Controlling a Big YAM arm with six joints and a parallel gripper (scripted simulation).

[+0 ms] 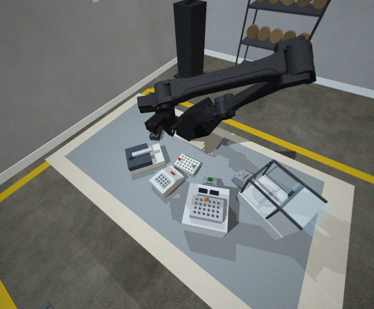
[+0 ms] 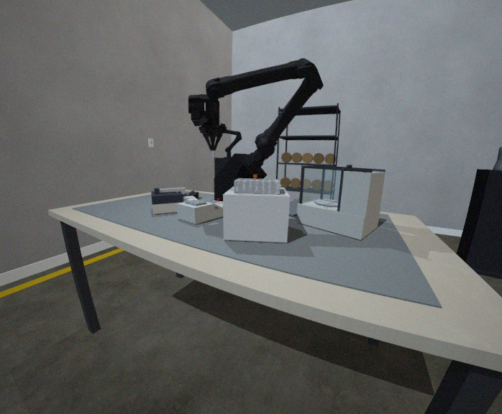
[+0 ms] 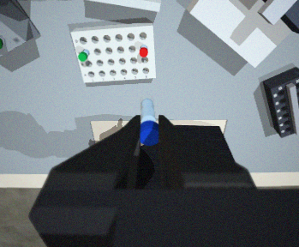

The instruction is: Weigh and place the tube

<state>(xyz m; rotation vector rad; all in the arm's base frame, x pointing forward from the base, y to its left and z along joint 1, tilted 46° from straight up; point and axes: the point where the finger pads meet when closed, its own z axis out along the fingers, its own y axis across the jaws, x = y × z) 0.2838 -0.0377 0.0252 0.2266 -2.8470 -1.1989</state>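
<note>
My gripper is now 13 cm past the octagonal balance pan, 47 cm to the right of it and 19 cm above it. The rest, counted from my hand: spectrophotometer (10 cm ahead, 16 cm to the right, 21 cm below); then dry block DB (11 cm ahead, 4 cm to the left, 24 cm below); then tube rack RK (4 cm behind, 5 cm to the left, 26 cm below).
</note>
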